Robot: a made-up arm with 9 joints. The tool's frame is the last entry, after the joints. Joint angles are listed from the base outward.
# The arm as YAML. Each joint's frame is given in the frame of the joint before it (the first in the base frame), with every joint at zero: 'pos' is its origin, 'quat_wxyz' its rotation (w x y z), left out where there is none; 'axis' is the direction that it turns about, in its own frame. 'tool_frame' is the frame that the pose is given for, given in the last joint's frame.
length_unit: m
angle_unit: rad
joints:
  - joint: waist
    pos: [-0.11, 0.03, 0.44]
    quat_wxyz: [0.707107, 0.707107, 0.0, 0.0]
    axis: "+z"
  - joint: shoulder
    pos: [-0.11, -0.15, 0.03]
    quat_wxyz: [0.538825, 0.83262, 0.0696, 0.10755]
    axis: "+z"
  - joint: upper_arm
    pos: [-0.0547, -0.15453, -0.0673]
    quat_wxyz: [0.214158, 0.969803, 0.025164, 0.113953]
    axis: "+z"
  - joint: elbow
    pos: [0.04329, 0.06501, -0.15]
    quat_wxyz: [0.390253, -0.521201, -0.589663, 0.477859]
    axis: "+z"
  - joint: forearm
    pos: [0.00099, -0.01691, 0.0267]
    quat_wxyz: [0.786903, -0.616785, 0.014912, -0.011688]
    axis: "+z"
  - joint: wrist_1
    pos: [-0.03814, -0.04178, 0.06]
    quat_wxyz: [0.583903, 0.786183, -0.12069, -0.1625]
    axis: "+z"
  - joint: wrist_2
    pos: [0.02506, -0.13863, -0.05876]
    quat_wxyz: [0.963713, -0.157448, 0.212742, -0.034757]
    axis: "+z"
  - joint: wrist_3
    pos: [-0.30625, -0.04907, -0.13]
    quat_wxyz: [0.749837, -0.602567, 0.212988, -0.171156]
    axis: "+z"
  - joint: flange
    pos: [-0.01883, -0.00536, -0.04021]
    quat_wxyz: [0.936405, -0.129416, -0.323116, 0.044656]
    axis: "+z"
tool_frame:
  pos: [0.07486, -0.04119, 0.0]
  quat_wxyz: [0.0, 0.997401, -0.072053, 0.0]
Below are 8 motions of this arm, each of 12 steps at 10 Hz.
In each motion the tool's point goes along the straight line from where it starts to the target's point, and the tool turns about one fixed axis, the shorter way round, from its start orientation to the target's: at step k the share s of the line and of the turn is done. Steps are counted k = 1, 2, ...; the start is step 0. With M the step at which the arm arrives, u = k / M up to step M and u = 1 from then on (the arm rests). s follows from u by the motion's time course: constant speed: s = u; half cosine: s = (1 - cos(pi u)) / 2; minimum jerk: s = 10 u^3 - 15 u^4 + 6 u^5.
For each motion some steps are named. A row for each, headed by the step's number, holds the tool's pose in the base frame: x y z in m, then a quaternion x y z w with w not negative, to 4 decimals.
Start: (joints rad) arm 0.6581 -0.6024 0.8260 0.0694 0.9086 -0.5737 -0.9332 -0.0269 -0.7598
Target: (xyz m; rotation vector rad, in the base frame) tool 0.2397 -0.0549 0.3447 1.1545 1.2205 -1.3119
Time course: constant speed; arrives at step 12
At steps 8, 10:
8: 0.1864 -0.0487 0.2372 0.3278 0.5487 -0.6926 0.3343
10: 0.2130 -0.0518 0.2910 0.4044 0.5295 -0.6211 0.4127

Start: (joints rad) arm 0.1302 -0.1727 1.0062 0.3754 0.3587 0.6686 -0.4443 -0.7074 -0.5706
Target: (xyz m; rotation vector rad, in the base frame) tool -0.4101 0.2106 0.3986 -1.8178 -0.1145 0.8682
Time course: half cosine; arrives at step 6
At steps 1, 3, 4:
1: -0.1877 0.0956 0.4270 0.4618 0.0634 -0.8443 0.2645
3: -0.2909 0.1490 0.4138 -0.6900 -0.0644 0.7102 0.1238
4: -0.3505 0.1798 0.4062 -0.7543 -0.0584 0.5580 0.3410

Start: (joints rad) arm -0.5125 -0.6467 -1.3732 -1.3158 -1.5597 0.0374 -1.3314 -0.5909 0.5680
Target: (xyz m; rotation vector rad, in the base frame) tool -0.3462 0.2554 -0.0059 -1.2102 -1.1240 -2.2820
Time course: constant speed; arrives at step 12
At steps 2, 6, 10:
2: -0.1986 0.2402 0.3222 -0.5530 0.4603 -0.6862 0.1072
6: -0.2577 0.2463 0.1910 -0.5540 0.1251 -0.8105 0.1431
10: -0.3167 0.2524 0.0597 -0.4835 -0.2263 -0.8302 0.1606

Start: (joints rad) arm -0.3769 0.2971 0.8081 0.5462 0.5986 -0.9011 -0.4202 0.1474 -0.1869
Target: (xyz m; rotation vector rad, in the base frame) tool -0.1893 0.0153 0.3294 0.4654 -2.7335 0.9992
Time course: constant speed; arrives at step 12
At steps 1, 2, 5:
1: -0.3228 -0.0871 0.2192 0.4177 -0.2296 0.4749 0.7398
2: -0.3107 -0.0778 0.2292 0.4097 -0.3167 0.4832 0.7059
5: -0.2743 -0.0499 0.2593 0.3646 -0.5582 0.4824 0.5682

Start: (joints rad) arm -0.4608 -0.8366 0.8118 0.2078 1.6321 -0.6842 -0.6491 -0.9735 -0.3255
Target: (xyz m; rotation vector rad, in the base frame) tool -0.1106 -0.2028 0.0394 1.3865 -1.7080 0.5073
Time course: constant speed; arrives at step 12
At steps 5, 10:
5: -0.2952 -0.1659 0.0561 0.2290 -0.7287 0.4578 0.4550
10: -0.1634 -0.1922 0.0442 0.4696 -0.7095 0.2816 0.4436

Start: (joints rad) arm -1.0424 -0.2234 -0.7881 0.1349 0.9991 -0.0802 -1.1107 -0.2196 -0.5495
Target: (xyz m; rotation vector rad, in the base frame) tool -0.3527 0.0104 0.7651 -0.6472 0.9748 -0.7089
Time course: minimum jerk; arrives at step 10
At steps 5, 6, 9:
5: -0.4754 0.0178 0.6256 -0.2553 0.2178 0.0275 0.9416
6: -0.4306 0.0151 0.6765 -0.2782 0.3109 -0.1055 0.9027
9: -0.3548 0.0105 0.7627 -0.2987 0.4470 -0.3217 0.7794

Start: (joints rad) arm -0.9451 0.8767 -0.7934 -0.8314 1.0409 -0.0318 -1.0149 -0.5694 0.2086
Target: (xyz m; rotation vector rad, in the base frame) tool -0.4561 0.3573 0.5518 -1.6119 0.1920 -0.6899
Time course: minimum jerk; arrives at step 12
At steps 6, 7, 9, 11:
6: -0.4688 0.3065 0.4303 -0.5650 -0.0341 -0.3708 0.7363
7: -0.4649 0.3221 0.4675 -0.6114 0.0022 -0.3514 0.7090
9: -0.4587 0.3468 0.5266 -0.6790 0.0597 -0.3175 0.6592
11: -0.4562 0.3568 0.5506 -0.7042 0.0828 -0.3027 0.6369

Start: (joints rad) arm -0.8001 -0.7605 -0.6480 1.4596 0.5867 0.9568 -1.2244 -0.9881 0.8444
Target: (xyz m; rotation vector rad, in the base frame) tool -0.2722 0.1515 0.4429 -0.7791 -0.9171 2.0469
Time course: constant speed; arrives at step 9
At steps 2, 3, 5, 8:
2: -0.2796 0.0978 0.5490 -0.4084 -0.0144 0.7693 0.4912
3: -0.2785 0.1055 0.5338 -0.3968 -0.0648 0.7806 0.4785
5: -0.2764 0.1208 0.5035 -0.3702 -0.1650 0.7963 0.4489
8: -0.2733 0.1438 0.4581 -0.3223 -0.3111 0.8022 0.3947

